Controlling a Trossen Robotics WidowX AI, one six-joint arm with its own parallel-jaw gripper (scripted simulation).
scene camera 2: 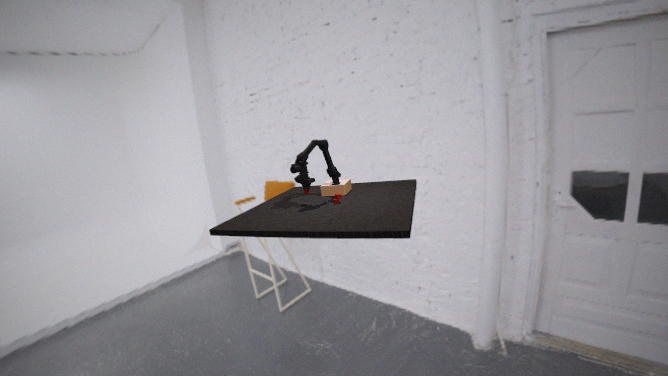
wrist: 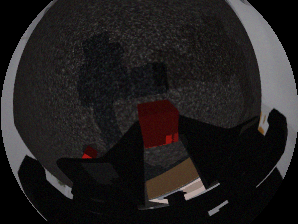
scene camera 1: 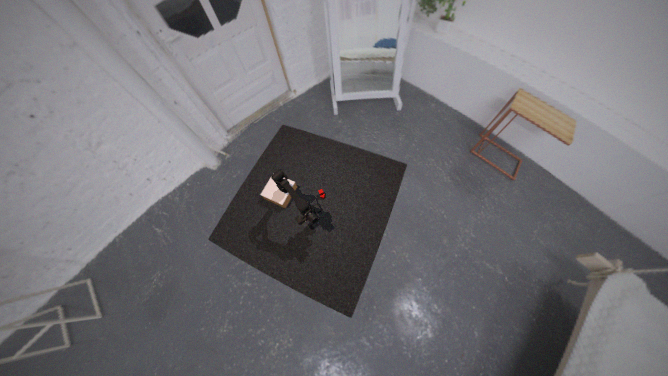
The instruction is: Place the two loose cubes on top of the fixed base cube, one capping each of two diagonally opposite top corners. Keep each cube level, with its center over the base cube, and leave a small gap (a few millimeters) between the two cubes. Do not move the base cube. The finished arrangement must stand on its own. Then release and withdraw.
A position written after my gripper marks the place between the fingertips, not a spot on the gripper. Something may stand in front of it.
Observation:
My gripper [wrist: 157,121] holds a red cube [wrist: 159,119].

